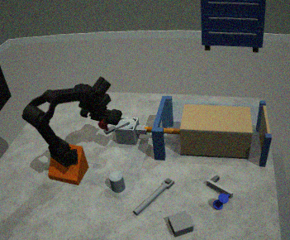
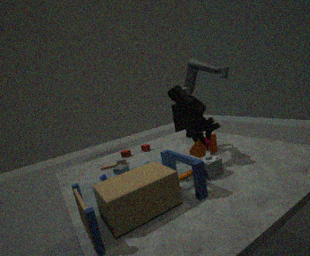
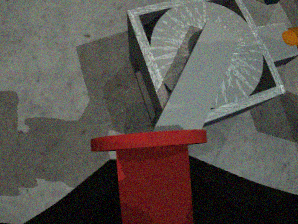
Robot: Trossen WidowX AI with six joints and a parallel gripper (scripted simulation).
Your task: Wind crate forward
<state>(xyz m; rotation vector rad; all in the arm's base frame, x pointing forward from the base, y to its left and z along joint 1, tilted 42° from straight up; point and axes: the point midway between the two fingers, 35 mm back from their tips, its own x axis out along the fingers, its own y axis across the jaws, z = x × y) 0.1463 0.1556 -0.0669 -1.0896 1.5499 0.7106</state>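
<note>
The winch handle with red knob lies 2 cm ahead of my gripper tip, 1 cm to the left of it and 3 cm below it. Also, from my gripper tip: red handle (1 cm behind, 2 cm to the right); grey block (32 cm ahead, 45 cm to the right, 12 cm below); grey winch (6 cm ahead, 4 cm to the left, 10 cm below).
</note>
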